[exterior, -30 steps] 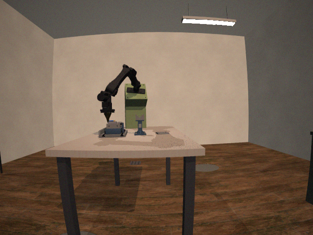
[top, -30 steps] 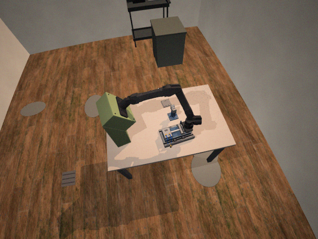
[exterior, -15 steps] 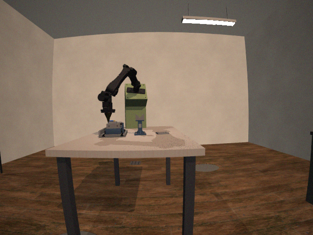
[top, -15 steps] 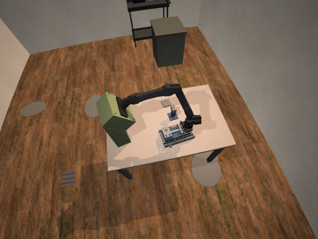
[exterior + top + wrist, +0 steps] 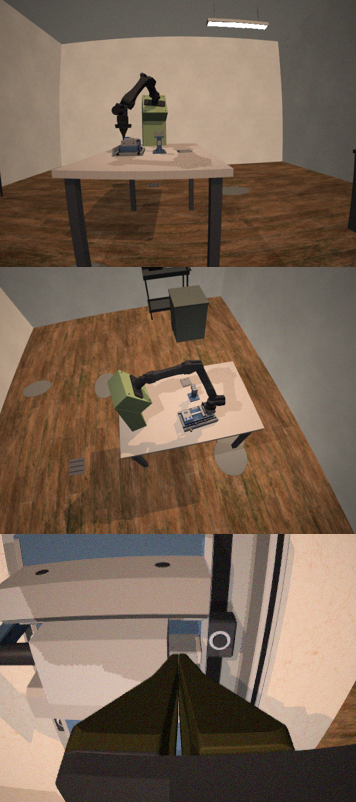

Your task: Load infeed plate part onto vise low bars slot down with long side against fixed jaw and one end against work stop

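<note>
Right now my hand is 30 mm to the right of the part and 20 mm above it. Also, from my hand: moving jaw (40 mm behind, 30 mm to the left, 30 mm below); then dark work stop rod (10 mm behind, 80 mm to the left, 20 mm below); then grey jaw (20 mm ahead, 40 mm to the left, 30 mm below).
</note>
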